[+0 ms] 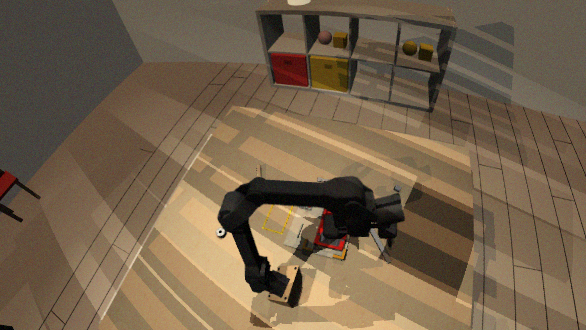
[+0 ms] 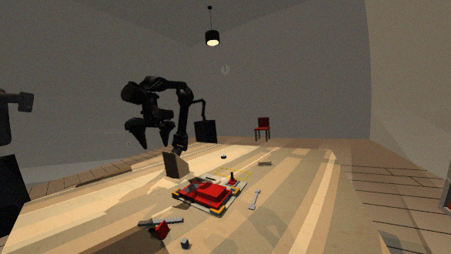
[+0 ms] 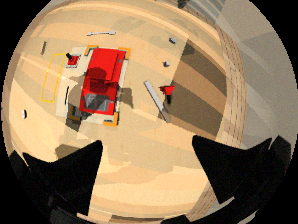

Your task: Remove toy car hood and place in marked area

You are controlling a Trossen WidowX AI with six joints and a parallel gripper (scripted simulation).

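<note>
Right now my gripper tip is 13 cm short of the red hood, 12 cm to the right of it and 19 cm above it. From my gripper tip the other things lie so: grey ruler 7 cm ahead, 7 cm to the right, 23 cm below.
</note>
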